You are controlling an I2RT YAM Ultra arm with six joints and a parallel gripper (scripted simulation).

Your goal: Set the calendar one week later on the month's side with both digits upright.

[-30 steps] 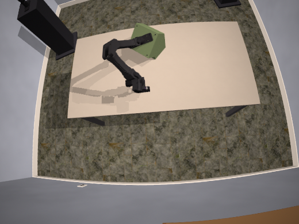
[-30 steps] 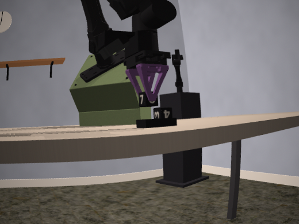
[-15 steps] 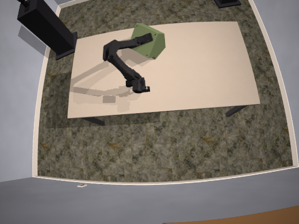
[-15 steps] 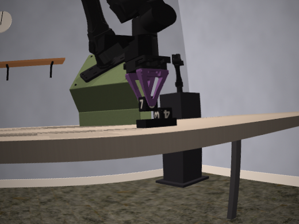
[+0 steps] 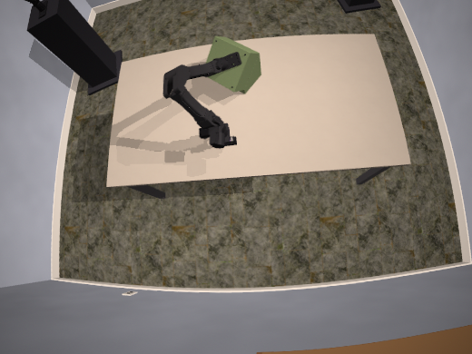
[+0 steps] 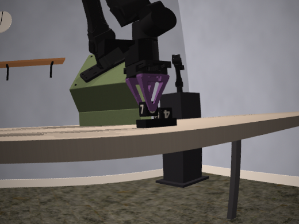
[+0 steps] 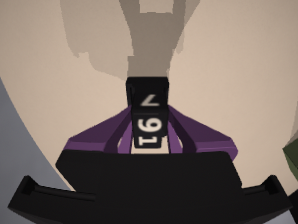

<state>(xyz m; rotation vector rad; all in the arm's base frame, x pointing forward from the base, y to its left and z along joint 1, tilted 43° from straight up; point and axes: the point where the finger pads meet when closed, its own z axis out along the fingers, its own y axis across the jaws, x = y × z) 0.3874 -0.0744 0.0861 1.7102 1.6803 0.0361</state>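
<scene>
Right now the black calendar tray is 20 mm to the left of my hand and 30 mm below it.
</scene>
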